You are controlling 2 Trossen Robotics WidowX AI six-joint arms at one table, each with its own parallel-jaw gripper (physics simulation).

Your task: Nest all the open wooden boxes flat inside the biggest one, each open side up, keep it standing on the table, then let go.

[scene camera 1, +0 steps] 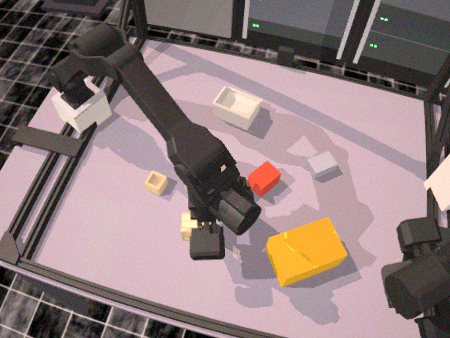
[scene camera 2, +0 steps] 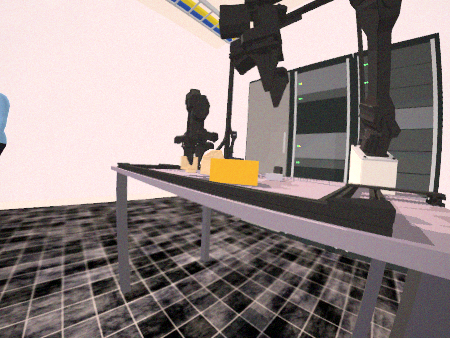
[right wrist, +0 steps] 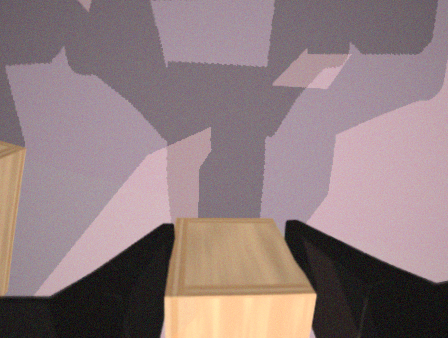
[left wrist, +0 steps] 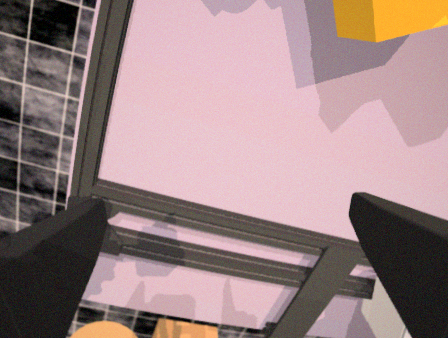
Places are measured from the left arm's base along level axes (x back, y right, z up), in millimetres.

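Where they show: left gripper, between the fingertips: [scene camera 2: 272,100] [left wrist: 230,207]; right gripper, between the fingertips: [scene camera 1: 208,229] [scene camera 2: 194,165] [right wrist: 230,233]; left arm's base, origin of its link: [scene camera 2: 373,152]; right arm's base, origin of its link: [scene camera 1: 77,95].
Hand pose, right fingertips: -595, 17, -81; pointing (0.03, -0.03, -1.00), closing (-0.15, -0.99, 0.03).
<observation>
Things, the pixels of their top centre, and the offset from my right fingertips, as dx, dy, dz.
- smaller open wooden box, centre of its top: [scene camera 1: 155,179] -94, +139, -9
- cream open box, centre of its top: [scene camera 1: 238,98] +132, +321, +13
- red block, centre of its top: [scene camera 1: 265,174] +145, +104, +5
- grey block, centre of its top: [scene camera 1: 322,161] [scene camera 2: 273,173] +292, +122, -13
- large yellow block, centre of its top: [scene camera 1: 308,246] [scene camera 2: 236,160] +185, -85, +28
My right gripper [scene camera 1: 201,226] [scene camera 2: 190,161] [right wrist: 230,233] is shut on a wooden box [scene camera 1: 186,227] [right wrist: 237,257] and holds it low, seemingly just above the table; its open side is hard to make out. A smaller open wooden box [scene camera 1: 156,183] stands open side up, left of it in scene camera 1. A larger wooden box [scene camera 2: 212,162] [right wrist: 9,215] is mostly hidden under the right arm in scene camera 1, and its inside is hidden. My left gripper [scene camera 2: 277,101] [left wrist: 230,207] is open and empty, above the table's near edge.
A cream open box [scene camera 1: 236,109] stands at the back. A red block [scene camera 1: 264,178], a grey block [scene camera 1: 323,165] and a large yellow block [scene camera 1: 306,252] [scene camera 2: 234,171] [left wrist: 400,17] stand right of the right arm. A dark frame [scene camera 1: 125,306] [left wrist: 200,212] borders the table.
</observation>
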